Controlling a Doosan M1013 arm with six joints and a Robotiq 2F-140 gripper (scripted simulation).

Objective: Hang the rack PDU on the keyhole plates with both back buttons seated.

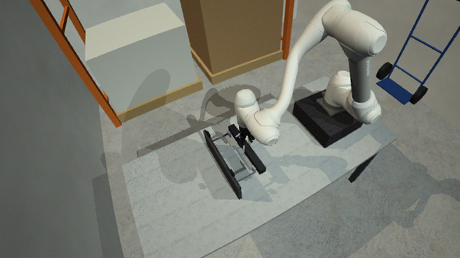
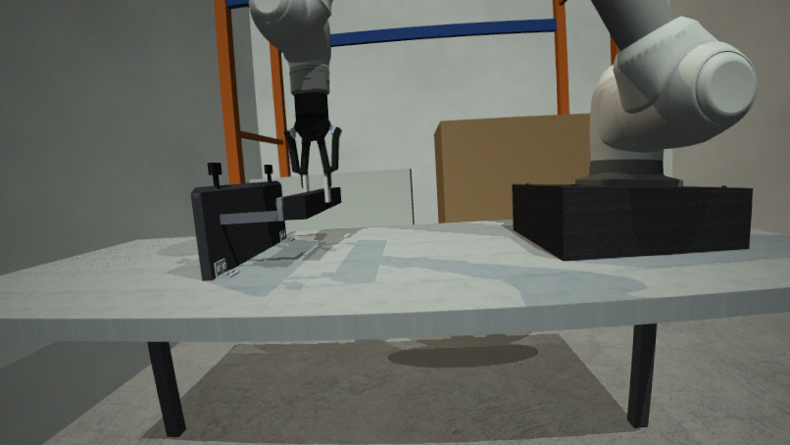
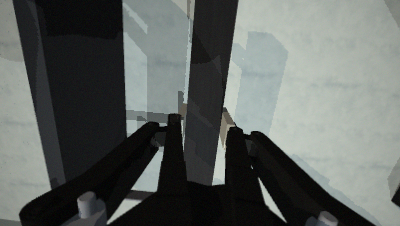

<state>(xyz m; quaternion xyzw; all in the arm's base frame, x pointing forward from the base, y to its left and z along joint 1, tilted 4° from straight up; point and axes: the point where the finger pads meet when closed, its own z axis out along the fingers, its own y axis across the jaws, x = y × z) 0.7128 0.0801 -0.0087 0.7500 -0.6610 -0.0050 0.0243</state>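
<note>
Now: the rack PDU 2 cm ahead of my hand and 3 cm below it. The rest, counted from my hand: mounting board 17 cm ahead, 2 cm to the left, 7 cm below.
</note>
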